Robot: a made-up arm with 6 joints.
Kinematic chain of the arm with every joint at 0, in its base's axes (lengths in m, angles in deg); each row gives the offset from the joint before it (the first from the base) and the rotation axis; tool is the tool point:
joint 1: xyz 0 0 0.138 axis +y
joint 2: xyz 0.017 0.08 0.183 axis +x
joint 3: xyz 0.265 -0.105 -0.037 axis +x
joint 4: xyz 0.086 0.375 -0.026 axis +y
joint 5: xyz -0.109 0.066 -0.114 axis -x
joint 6: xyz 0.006 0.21 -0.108 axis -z
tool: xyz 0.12 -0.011 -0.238
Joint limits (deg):
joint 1: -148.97..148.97
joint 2: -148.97..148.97
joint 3: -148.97..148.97
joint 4: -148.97..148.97
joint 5: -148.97..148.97
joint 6: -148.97..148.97
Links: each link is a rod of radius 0.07 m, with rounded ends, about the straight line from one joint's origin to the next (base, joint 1, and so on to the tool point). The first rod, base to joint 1, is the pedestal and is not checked.
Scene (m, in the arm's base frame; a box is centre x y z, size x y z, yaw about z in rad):
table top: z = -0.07
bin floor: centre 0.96 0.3 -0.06 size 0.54 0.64 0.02 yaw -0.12
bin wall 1: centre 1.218 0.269 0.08 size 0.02 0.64 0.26 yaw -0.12
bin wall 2: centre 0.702 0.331 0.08 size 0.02 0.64 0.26 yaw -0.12
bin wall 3: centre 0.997 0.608 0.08 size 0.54 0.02 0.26 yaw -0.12
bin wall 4: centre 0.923 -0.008 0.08 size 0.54 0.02 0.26 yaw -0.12
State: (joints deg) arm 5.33 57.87 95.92 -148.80 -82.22 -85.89
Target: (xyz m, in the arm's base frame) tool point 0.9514 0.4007 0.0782
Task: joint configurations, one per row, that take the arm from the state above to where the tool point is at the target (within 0.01 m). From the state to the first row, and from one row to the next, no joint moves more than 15 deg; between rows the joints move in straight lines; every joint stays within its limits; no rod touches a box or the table.
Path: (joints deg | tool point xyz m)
1: 7.39 54.19 91.59 -140.83 -68.60 -86.19 | 0.4757 -0.6084 0.7626
2: 9.45 50.51 87.26 -132.86 -54.99 -86.49 | 0.5717 -0.5949 0.7888
3: 11.51 46.83 82.93 -124.88 -41.37 -86.79 | 0.6915 -0.5460 0.8035
4: 13.57 43.14 78.60 -116.91 -27.76 -87.09 | 0.8226 -0.4568 0.7980
5: 15.63 39.46 74.27 -108.94 -14.14 -87.39 | 0.9483 -0.3285 0.7620
6: 17.70 35.78 69.95 -100.97 -0.52 -87.69 | 1.0501 -0.1696 0.6876
7: 19.76 32.10 65.62 -93.00 13.09 -87.99 | 1.1100 0.0043 0.5732
8: 21.82 28.42 61.29 -85.02 26.71 -88.29 | 1.1154 0.1719 0.4234
9: 23.88 24.74 56.96 -77.05 40.33 -88.59 | 1.0610 0.3104 0.2518
10: 25.94 21.06 52.63 -69.08 53.94 -88.89 | 0.9514 0.4007 0.0782

